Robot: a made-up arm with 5 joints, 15 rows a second.
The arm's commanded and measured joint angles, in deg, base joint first. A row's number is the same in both.
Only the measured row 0 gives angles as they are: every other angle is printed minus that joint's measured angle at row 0.
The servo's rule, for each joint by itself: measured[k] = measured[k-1] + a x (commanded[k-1-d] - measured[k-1]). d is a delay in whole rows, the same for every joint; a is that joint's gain. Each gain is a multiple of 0.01, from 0.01 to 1. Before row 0 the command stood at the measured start. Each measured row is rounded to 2 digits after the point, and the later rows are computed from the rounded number. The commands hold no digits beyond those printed.
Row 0, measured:
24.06 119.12 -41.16 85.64 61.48
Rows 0 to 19, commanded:
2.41 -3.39 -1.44 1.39 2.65
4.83 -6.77 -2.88 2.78 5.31
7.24 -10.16 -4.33 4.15 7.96
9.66 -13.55 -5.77 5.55 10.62
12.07 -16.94 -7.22 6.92 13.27
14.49 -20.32 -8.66 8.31 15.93
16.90 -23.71 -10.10 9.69 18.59
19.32 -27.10 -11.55 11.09 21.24
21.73 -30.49 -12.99 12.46 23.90
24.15 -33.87 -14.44 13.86 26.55
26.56 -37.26 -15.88 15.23 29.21
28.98 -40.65 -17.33 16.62 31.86
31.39 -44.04 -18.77 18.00 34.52
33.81 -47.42 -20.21 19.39 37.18
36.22 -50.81 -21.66 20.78 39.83
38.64 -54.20 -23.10 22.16 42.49
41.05 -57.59 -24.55 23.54 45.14
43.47 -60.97 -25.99 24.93 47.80
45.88 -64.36 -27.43 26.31 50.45
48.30 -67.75 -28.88 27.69 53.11
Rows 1 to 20, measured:
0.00 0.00 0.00 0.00 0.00
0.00 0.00 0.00 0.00 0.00
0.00 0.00 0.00 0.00 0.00
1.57 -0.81 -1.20 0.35 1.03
3.69 -2.24 -2.59 0.96 2.70
6.00 -4.14 -4.03 1.76 4.75
8.38 -6.40 -5.47 2.71 7.04
10.78 -8.93 -6.92 3.76 9.47
13.19 -11.66 -8.36 4.90 11.99
15.60 -14.55 -9.80 6.10 14.56
18.02 -17.56 -11.25 7.35 17.17
20.43 -20.66 -12.69 8.63 19.79
22.85 -23.83 -14.14 9.94 22.43
25.26 -27.05 -15.58 11.26 25.07
27.68 -30.31 -17.03 12.60 27.72
30.09 -33.61 -18.47 13.95 30.37
32.51 -36.92 -19.91 15.31 33.03
34.92 -40.25 -21.36 16.68 35.68
37.34 -43.60 -22.80 18.05 38.34
39.75 -46.96 -24.25 19.42 40.99
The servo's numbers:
d 3
a 0.65 0.24 0.83 0.25 0.39

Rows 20 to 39, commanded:
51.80 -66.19 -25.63 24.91 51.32
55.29 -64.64 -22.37 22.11 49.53
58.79 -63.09 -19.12 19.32 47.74
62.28 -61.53 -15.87 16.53 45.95
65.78 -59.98 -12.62 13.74 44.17
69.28 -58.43 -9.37 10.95 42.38
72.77 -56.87 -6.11 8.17 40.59
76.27 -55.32 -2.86 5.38 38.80
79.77 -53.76 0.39 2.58 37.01
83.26 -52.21 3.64 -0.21 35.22
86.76 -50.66 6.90 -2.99 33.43
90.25 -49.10 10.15 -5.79 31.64
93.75 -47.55 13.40 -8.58 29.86
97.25 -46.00 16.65 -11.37 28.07
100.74 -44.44 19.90 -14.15 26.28
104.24 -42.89 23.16 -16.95 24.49
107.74 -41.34 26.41 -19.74 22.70
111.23 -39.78 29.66 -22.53 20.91
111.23 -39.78 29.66 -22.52 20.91
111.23 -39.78 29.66 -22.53 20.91
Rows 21 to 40, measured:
42.17 -50.32 -25.69 20.80 43.65
44.58 -53.69 -27.13 22.18 46.30
47.00 -57.06 -28.58 23.56 48.96
50.12 -59.25 -26.13 23.90 49.88
53.48 -60.54 -23.01 23.45 49.74
56.93 -61.15 -19.78 22.42 48.96
60.41 -61.24 -16.53 20.95 47.79
63.90 -60.94 -13.28 19.15 46.38
67.40 -60.34 -10.03 17.10 44.82
70.89 -59.51 -6.78 14.87 43.17
74.39 -58.50 -3.53 12.50 41.47
77.89 -57.36 -0.28 10.02 39.73
81.38 -56.12 2.97 7.46 37.97
84.88 -54.81 6.23 4.85 36.20
88.37 -53.44 9.48 2.19 34.42
91.87 -52.03 12.73 -0.50 32.64
95.37 -50.58 15.98 -3.22 30.86
98.86 -49.11 19.23 -5.95 29.07
102.36 -47.62 22.49 -8.70 27.28
105.86 -46.11 25.74 -11.46 25.49

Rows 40 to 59, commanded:
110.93 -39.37 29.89 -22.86 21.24
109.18 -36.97 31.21 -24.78 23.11
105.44 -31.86 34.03 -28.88 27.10
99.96 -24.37 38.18 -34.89 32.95
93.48 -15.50 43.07 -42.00 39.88
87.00 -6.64 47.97 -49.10 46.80
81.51 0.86 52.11 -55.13 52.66
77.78 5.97 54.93 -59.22 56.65
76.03 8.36 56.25 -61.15 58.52
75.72 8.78 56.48 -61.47 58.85
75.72 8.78 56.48 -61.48 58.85
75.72 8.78 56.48 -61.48 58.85
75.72 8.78 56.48 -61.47 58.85
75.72 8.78 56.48 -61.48 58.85
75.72 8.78 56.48 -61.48 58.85
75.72 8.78 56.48 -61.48 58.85
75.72 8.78 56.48 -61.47 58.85
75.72 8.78 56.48 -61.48 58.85
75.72 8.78 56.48 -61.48 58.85
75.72 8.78 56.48 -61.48 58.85
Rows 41 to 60, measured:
109.35 -44.59 28.99 -14.23 23.70
110.57 -43.44 29.55 -16.30 22.61
111.00 -42.56 29.64 -17.86 21.95
110.95 -41.79 29.85 -19.11 21.67
109.80 -40.63 30.98 -20.53 22.23
106.97 -38.53 33.51 -22.62 24.13
102.41 -35.13 37.39 -25.69 27.57
96.61 -30.42 42.10 -29.77 32.37
90.36 -24.71 46.97 -34.60 38.00
84.61 -18.57 51.24 -39.73 43.72
80.17 -12.68 54.30 -44.60 48.76
77.48 -7.63 55.92 -48.74 52.57
76.34 -3.69 56.38 -51.92 55.02
75.94 -0.70 56.46 -54.31 56.51
75.80 1.58 56.48 -56.10 57.42
75.75 3.31 56.48 -57.44 57.98
75.73 4.62 56.48 -58.45 58.32
75.72 5.62 56.48 -59.21 58.53
75.72 6.38 56.48 -59.78 58.65
75.72 6.96 56.48 -60.20 58.73

